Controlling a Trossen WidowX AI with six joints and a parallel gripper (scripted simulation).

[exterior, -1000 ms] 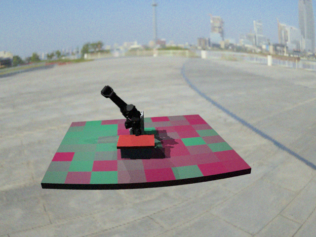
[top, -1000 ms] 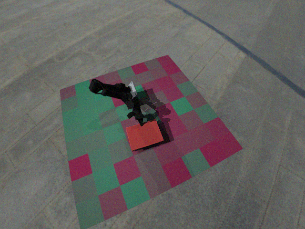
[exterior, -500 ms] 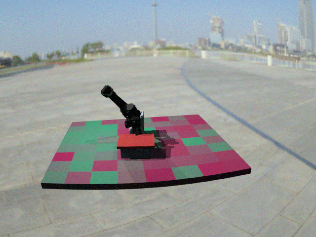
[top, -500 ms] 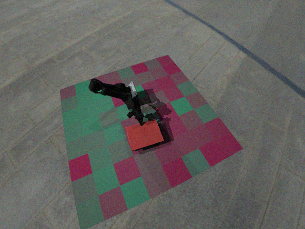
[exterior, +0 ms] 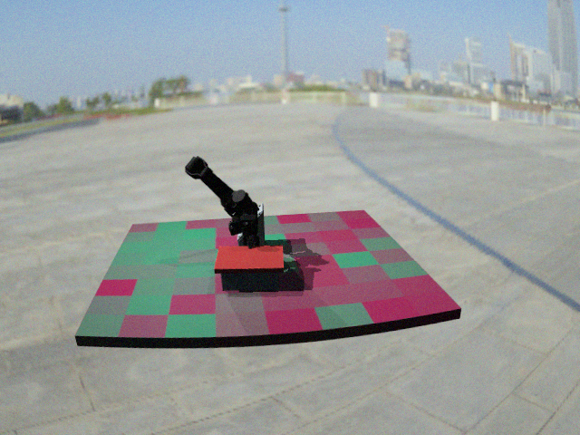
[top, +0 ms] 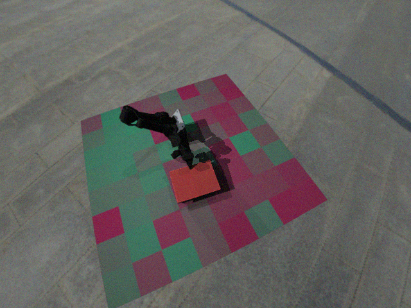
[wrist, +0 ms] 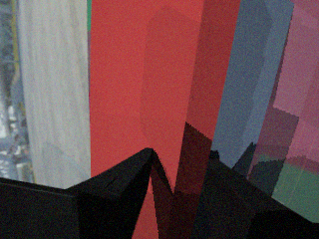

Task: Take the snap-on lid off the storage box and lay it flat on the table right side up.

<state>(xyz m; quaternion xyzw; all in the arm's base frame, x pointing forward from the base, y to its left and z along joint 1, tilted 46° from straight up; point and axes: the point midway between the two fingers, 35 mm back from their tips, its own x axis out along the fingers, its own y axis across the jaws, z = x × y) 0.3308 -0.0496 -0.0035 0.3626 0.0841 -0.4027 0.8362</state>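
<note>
My gripper tip is now 8 cm short of the red lid and 1 cm to the left of it. From my gripper tip the other things lie so: storage box (8 cm ahead, 1 cm to the right, 5 cm below).
</note>
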